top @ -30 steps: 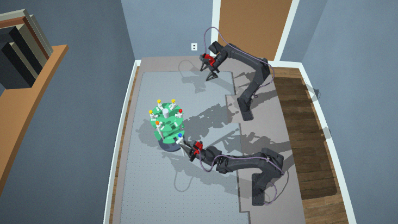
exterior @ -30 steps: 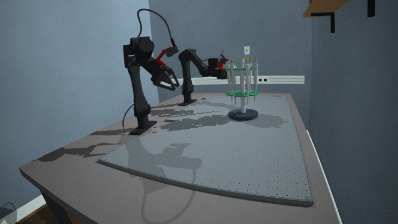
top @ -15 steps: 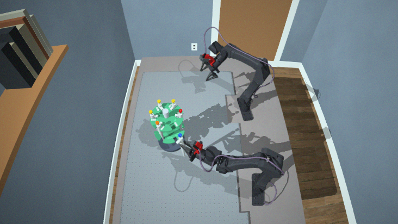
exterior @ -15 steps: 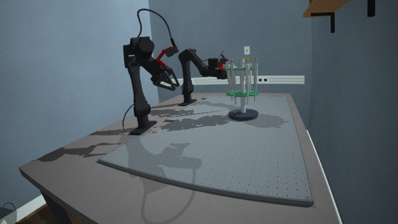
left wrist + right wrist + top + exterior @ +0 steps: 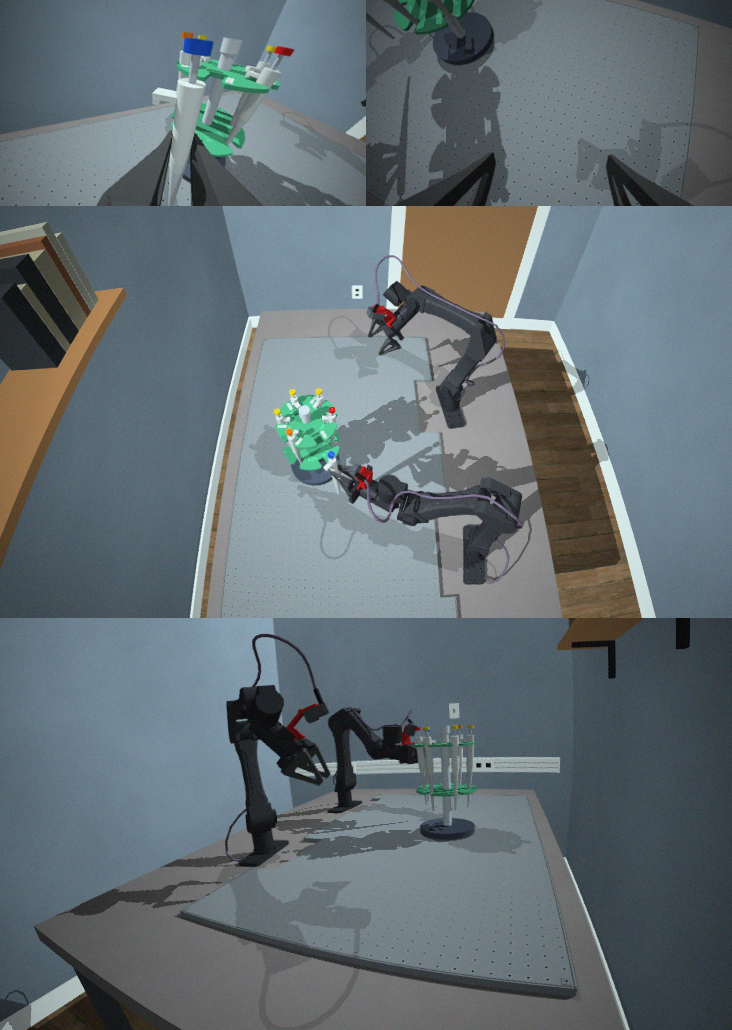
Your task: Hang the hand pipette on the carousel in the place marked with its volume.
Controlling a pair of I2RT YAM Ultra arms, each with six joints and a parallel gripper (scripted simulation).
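Now: left hand 10 mm short of the white hand pipette, 10 mm to the right of it and 30 mm above it.
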